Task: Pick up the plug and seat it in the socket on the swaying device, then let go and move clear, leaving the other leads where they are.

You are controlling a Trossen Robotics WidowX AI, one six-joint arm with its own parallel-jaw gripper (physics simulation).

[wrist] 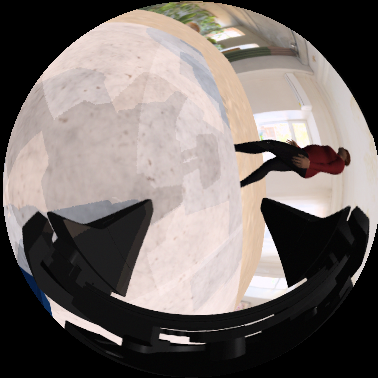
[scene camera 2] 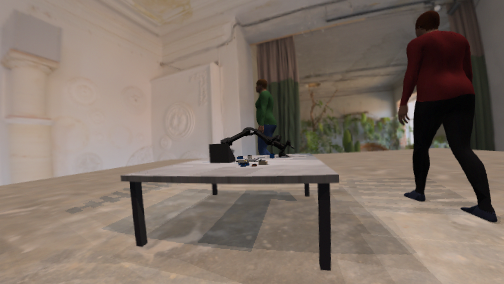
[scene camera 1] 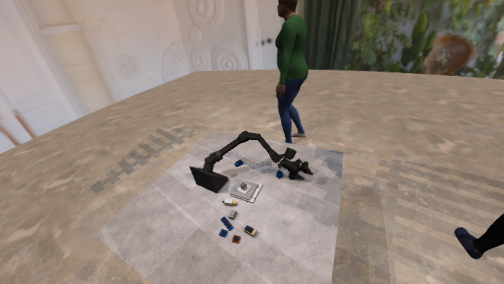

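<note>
The device (scene camera 1: 254, 192) is a stack of grey and white plates beside the arm's base, with a small grey block (scene camera 1: 244, 186) on top, possibly the socket. A white piece with a yellow end (scene camera 1: 230, 202) lies next to it, and a small grey piece (scene camera 1: 232, 214) lies a little farther off. I cannot tell which piece is the plug. My gripper (scene camera 1: 307, 175) (scene camera 2: 290, 151) (wrist: 208, 204) is open and empty, low over the table on the far side of the device, pointing away from it. The device does not show in the wrist view.
A blue block (scene camera 1: 279, 174) (scene camera 2: 272, 156) (wrist: 35, 291) is close beside the gripper. Another blue piece (scene camera 1: 238, 163) lies behind the device. A long blue piece (scene camera 1: 227, 223), a small blue one (scene camera 1: 223, 233), an orange one (scene camera 1: 236, 239) and a tan-and-black one (scene camera 1: 250, 230) lie grouped. People stand beyond the table.
</note>
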